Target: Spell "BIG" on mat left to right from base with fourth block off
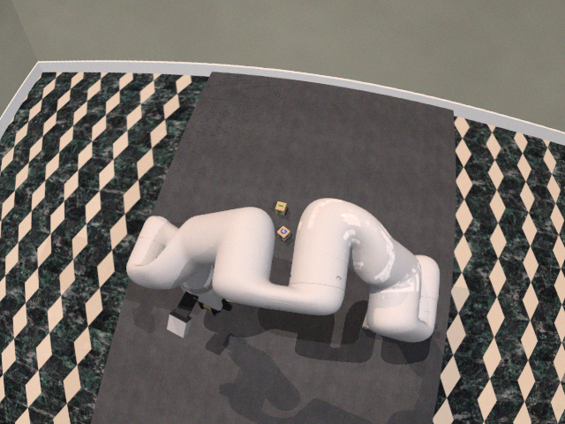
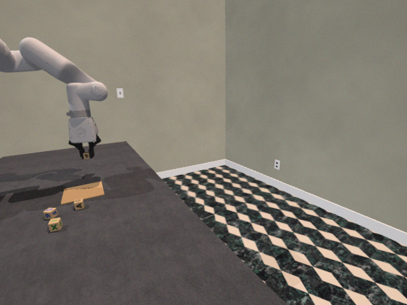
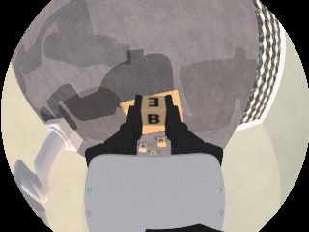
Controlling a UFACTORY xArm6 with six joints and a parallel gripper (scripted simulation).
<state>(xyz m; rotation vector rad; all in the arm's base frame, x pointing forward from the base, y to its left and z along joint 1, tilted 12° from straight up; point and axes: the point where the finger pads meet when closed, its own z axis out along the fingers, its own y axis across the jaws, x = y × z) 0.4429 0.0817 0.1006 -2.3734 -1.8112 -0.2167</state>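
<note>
Now: hand 30 mm past the tan mat, 130 mm to the left of it and 120 mm above it. Round my hand: B block: 10 mm below; then G block: 120 mm behind, 270 mm to the right, 110 mm below.
</note>
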